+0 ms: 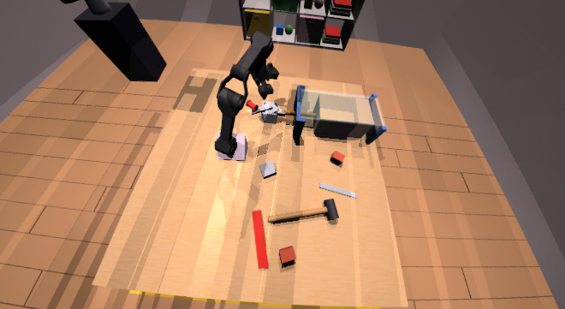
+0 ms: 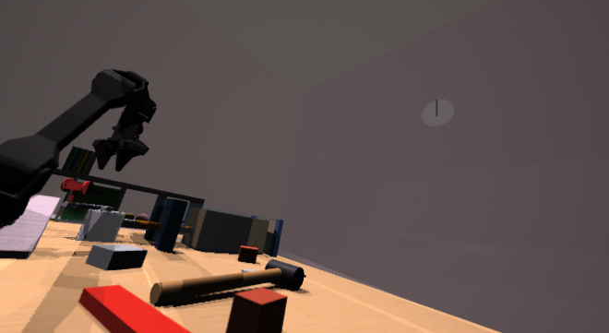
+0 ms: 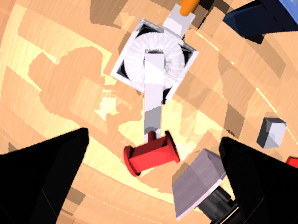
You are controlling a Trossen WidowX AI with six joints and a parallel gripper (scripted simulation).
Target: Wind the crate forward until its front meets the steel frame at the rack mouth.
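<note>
The red grip is 50 mm behind my gripper tip, 30 mm to the right of it and 80 mm below it. Also, from my gripper tip: blue steel frame: 200 mm ahead, 10 mm to the left, 110 mm below; then winch: 20 mm ahead, 10 mm to the left, 180 mm below; then winch handle: 20 mm behind, 10 mm to the right, 110 mm below.
</note>
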